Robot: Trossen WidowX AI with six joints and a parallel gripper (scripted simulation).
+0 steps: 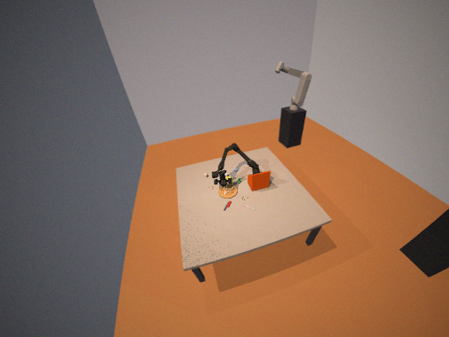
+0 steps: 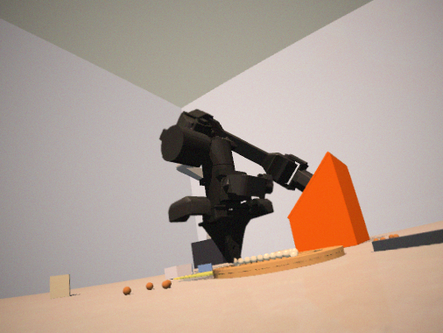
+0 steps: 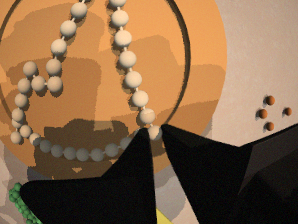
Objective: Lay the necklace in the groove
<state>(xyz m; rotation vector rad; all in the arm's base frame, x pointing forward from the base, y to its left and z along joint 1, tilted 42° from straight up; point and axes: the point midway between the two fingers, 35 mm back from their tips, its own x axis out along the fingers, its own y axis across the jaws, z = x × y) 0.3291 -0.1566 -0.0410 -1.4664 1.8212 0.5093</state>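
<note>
My gripper tip is 6 cm to the right of the round wooden bead board, 2 cm past it and 1 cm above it. The rest, counted from my gripper tip: tan cube 27 cm to the right, 14 cm ahead; then yellow flat piece 11 cm to the right, 8 cm behind, 2 cm below; then red-handled tool 24 cm to the left, 3 cm ahead, 1 cm below.
</note>
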